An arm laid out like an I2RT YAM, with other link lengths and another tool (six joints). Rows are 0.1 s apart.
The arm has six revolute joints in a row. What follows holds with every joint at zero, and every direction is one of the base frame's.
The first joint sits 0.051 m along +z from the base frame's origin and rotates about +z.
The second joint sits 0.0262 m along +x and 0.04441 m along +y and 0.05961 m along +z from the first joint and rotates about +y.
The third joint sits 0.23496 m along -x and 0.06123 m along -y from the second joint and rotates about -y.
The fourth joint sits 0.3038 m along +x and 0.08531 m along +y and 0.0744 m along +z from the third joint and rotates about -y.
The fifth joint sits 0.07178 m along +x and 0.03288 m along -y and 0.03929 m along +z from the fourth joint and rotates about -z.
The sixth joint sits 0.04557 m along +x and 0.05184 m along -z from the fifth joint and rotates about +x.
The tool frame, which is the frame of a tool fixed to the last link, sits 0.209 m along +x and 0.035 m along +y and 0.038 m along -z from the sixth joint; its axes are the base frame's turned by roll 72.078, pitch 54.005 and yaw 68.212 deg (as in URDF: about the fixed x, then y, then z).
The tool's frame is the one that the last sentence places.
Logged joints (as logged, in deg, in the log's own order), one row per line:
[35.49 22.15 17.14 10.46 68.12 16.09]
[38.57 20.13 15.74 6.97 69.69 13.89]
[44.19 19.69 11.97 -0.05 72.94 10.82]
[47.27 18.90 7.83 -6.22 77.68 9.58]
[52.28 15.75 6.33 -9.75 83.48 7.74]
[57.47 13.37 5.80 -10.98 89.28 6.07]
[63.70 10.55 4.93 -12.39 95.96 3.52]
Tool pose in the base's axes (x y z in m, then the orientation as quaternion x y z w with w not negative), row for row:
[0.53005 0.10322 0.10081 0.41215 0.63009 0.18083 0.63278]
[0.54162 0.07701 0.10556 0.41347 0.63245 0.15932 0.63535]
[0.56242 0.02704 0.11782 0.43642 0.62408 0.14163 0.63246]
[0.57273 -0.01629 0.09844 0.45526 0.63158 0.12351 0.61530]
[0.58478 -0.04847 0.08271 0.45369 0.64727 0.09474 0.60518]
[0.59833 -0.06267 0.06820 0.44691 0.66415 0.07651 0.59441]
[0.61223 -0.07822 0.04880 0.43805 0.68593 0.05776 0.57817]
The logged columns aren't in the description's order. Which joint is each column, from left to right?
Columns, left to right: joint 3, joint 6, joint 5, joint 1, joint 2, joint 4.
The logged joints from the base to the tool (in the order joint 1, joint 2, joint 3, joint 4, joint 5, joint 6), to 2 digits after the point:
[10.46 68.12 35.49 16.09 17.14 22.15]
[6.97 69.69 38.57 13.89 15.74 20.13]
[-0.05 72.94 44.19 10.82 11.97 19.69]
[-6.22 77.68 47.27 9.58 7.83 18.90]
[-9.75 83.48 52.28 7.74 6.33 15.75]
[-10.98 89.28 57.47 6.07 5.80 13.37]
[-12.39 95.96 63.70 3.52 4.93 10.55]

